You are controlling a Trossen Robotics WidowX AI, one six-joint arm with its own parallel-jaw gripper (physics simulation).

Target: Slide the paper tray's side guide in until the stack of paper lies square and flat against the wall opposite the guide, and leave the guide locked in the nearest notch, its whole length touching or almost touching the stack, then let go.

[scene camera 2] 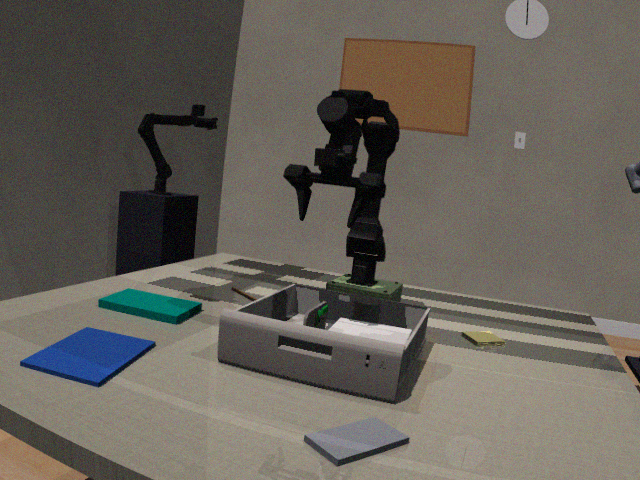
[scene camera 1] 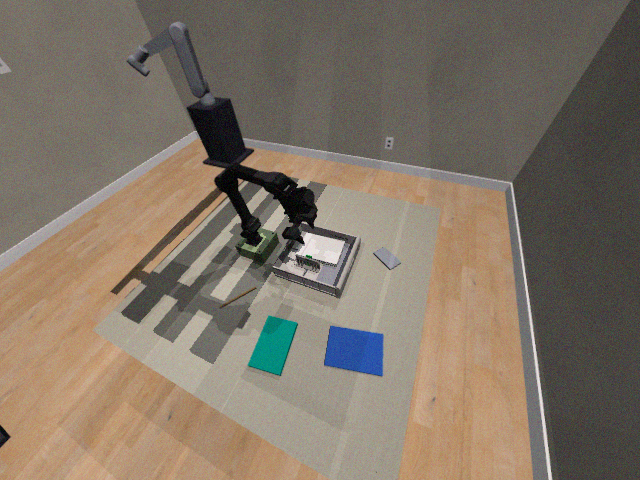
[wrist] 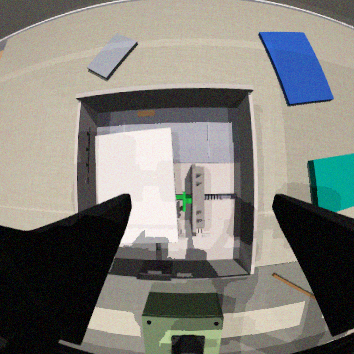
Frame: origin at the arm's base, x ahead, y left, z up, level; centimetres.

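Seen in the pictures: gripper, fingertip midpoint: (scene camera 2: 324,223) (scene camera 1: 308,235) (wrist: 203,201); arm's base at its link origin: (scene camera 2: 362,282) (scene camera 1: 254,240) (wrist: 187,345).
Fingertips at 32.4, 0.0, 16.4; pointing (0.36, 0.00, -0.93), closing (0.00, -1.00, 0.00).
Observation:
Offsets run from my fingertips to a thing's top centre, as dx, dy, dz. "pt": to the spot under its first point.
The grey paper tray @(+0.9, +4.7, -14.5) (scene camera 1: 345,268) (scene camera 2: 258,343) (wrist: 253,175) lies in front of the arm. The white paper stack @(-0.4, +10.3, -19.8) (scene camera 1: 326,248) (scene camera 2: 368,330) (wrist: 137,170) lies in its left part in the wrist view, slightly turned, its upper left corner near the left wall; its lower left is hidden by a finger. The grey side guide @(pt -2.1, -0.8, -21.5) (scene camera 1: 308,265) (scene camera 2: 312,316) (wrist: 198,187) stands upright right of the stack, a gap between them. Its green lever @(-2.2, +1.4, -16.0) (scene camera 2: 323,311) (wrist: 184,201) is on the stack side. My gripper (scene camera 1: 307,234) (scene camera 2: 326,222) (wrist: 203,201) is open and empty above the tray, fingers spread widely across it.
The green arm base (scene camera 1: 256,248) (wrist: 182,322) is behind the tray. A teal block @(+0.7, -38.2, -22.3) (scene camera 1: 273,345) (scene camera 2: 149,305) (wrist: 336,181), a blue slab @(+30.4, -27.9, -23.3) (scene camera 1: 354,350) (scene camera 2: 87,355) (wrist: 297,67), a grey slab @(+31.5, +18.7, -23.1) (scene camera 1: 386,257) (scene camera 2: 356,440) (wrist: 113,56), a brown stick @(-25.4, -26.9, -23.4) (scene camera 1: 237,297) and a yellow pad @(-27.4, +31.7, -23.0) (scene camera 2: 483,338) lie around.

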